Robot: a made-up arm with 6 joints.
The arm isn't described. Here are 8 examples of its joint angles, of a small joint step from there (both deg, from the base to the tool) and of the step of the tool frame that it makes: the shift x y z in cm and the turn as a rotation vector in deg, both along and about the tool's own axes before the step.
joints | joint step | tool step
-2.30 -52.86 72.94 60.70 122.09 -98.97 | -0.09 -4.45 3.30 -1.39 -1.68 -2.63 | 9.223 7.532 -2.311 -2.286 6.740 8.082
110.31 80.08 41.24 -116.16 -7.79 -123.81 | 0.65 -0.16 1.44 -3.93 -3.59 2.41 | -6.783 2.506 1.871 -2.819 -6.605 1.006
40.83 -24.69 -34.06 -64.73 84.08 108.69 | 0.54 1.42 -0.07 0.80 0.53 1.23 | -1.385 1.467 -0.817 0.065 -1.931 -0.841
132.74 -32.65 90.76 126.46 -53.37 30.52 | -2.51 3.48 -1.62 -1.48 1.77 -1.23 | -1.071 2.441 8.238 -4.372 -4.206 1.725
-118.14 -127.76 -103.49 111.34 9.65 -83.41 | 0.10 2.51 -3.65 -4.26 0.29 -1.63 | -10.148 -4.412 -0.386 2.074 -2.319 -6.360
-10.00 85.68 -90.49 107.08 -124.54 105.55 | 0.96 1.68 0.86 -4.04 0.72 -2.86 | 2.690 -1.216 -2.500 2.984 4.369 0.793
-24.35 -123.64 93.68 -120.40 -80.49 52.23 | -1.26 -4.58 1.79 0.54 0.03 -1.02 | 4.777 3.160 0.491 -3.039 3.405 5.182
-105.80 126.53 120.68 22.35 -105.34 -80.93 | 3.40 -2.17 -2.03 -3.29 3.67 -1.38 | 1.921 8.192 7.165 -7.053 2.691 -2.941
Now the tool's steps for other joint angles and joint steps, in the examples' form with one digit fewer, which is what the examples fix.
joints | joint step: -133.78 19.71 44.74 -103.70 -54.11 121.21 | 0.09 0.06 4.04 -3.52 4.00 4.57
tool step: 0.24 -3.19 -5.78 7.23 -5.97 4.63
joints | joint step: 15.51 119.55 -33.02 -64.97 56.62 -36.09 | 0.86 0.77 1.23 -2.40 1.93 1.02
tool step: -3.17 -1.43 1.19 -1.29 -2.05 -2.51
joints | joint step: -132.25 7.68 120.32 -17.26 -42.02 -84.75 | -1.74 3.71 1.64 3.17 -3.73 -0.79
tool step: 4.15 -0.28 -0.10 0.23 4.30 2.72
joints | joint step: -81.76 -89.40 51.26 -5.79 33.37 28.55 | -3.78 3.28 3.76 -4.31 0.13 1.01
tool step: -0.41 -3.09 2.81 -4.23 -6.97 -2.35
